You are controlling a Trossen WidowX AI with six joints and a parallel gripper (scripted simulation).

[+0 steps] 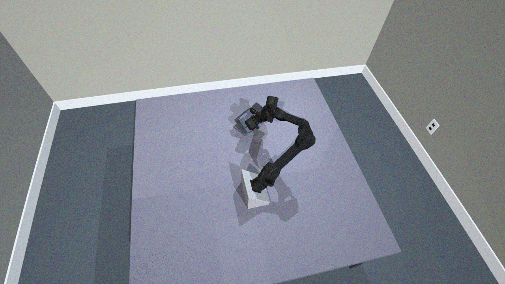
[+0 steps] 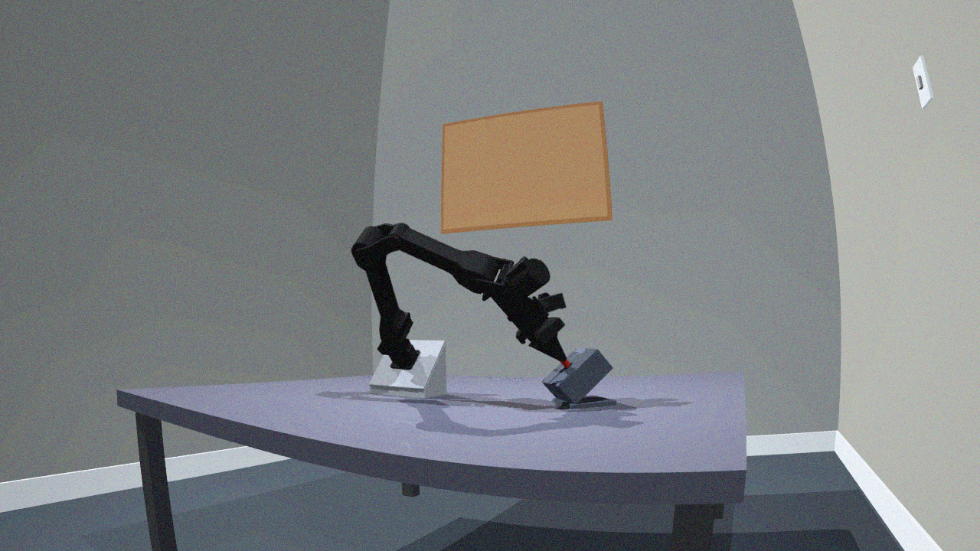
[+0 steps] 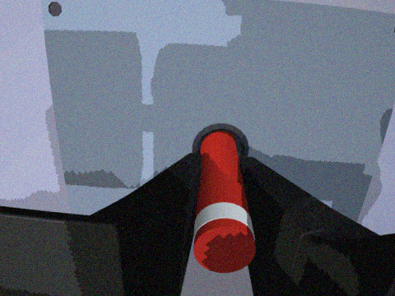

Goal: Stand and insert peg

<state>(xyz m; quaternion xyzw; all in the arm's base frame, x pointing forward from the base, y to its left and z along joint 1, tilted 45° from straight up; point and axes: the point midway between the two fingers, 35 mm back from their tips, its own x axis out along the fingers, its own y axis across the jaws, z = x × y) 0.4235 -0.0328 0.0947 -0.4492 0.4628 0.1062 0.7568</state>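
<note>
Right now my gripper tip is 1 cm to the left of the red peg, 1 cm below it and 1 cm past it. From my gripper tip the other things lie so: grey sloped panel 3 cm below, 2 cm to the left, 2 cm ahead.
</note>
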